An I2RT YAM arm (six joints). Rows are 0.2 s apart.
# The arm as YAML. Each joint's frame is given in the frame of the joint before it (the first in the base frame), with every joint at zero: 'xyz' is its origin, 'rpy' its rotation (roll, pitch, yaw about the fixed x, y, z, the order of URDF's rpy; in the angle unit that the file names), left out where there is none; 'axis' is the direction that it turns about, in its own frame. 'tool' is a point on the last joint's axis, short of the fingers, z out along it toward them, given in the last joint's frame.
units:
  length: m
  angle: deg
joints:
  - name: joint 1
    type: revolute
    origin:
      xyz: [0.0, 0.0, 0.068]
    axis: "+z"
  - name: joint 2
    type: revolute
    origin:
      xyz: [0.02, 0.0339, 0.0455]
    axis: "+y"
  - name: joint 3
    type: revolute
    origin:
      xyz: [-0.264, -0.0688, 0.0]
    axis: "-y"
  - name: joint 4
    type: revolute
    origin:
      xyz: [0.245, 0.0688, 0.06]
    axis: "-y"
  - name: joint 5
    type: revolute
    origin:
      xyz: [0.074, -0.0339, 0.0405]
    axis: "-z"
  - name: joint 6
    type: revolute
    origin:
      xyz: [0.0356, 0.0, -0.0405]
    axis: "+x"
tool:
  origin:
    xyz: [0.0, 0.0, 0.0]
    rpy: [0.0, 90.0, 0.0]
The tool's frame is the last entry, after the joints.
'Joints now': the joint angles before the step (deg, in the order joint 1, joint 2, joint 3, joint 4, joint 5, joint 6). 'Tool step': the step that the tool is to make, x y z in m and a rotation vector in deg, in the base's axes. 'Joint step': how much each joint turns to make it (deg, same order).
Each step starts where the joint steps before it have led.
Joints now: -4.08, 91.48, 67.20, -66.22, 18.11, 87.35
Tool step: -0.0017, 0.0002, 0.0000, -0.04, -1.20, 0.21
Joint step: 0.01, -0.89, -0.90, 1.28, -0.05, -0.21
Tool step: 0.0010, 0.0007, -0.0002, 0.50, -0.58, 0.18
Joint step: 0.09, -0.03, -0.05, 0.60, -0.54, -0.08
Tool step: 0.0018, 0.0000, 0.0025, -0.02, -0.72, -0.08
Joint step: 0.02, 0.01, 0.58, 0.12, -0.03, 0.11
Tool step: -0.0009, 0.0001, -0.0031, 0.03, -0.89, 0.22
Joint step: 0.00, -0.46, -1.19, 1.69, -0.10, -0.23
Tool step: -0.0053, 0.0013, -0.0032, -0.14, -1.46, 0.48
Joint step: 0.20, -1.67, -2.43, 2.32, 0.02, -0.29
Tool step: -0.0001, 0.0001, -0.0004, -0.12, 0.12, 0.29
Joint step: 0.03, 0.01, -0.09, 0.07, 0.11, -0.28
